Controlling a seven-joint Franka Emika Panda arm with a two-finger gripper.
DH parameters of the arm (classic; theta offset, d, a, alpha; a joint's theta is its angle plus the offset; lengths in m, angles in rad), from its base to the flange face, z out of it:
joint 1: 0 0.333 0 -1.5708
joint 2: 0 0 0 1.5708
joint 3: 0 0.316 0.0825 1.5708
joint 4: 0 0 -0.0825 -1.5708
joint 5: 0 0.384 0 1.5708
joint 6: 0 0 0.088 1.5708
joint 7: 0 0.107 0 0
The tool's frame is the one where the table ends.
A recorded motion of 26 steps. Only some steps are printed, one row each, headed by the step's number.
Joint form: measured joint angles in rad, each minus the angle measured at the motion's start. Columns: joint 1, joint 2, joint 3, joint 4, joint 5, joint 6, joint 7.
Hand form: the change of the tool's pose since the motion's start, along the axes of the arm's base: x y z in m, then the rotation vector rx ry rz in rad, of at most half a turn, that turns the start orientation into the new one. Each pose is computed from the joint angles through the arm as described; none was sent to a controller.
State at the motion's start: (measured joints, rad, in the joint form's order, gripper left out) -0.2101 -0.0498 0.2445 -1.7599 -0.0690 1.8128 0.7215
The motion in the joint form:
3: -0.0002 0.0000 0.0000 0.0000 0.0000 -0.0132 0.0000
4: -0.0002 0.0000 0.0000 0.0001 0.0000 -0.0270 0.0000
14: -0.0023 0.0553 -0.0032 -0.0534 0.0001 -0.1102 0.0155
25: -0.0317 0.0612 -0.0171 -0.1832 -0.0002 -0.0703 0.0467
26: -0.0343 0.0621 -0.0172 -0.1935 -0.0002 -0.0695 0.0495
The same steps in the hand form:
3: -0.0013 -0.0003 -0.0013 -0.0006 0.0131 -0.0013
4: -0.0026 -0.0004 -0.0026 -0.0012 0.0268 -0.0024
14: -0.0053 -0.0071 -0.0650 0.0050 0.2161 -0.0293
25: -0.0206 -0.0306 -0.1251 0.0074 0.3095 -0.1010
26: -0.0224 -0.0320 -0.1301 0.0075 0.3197 -0.1064

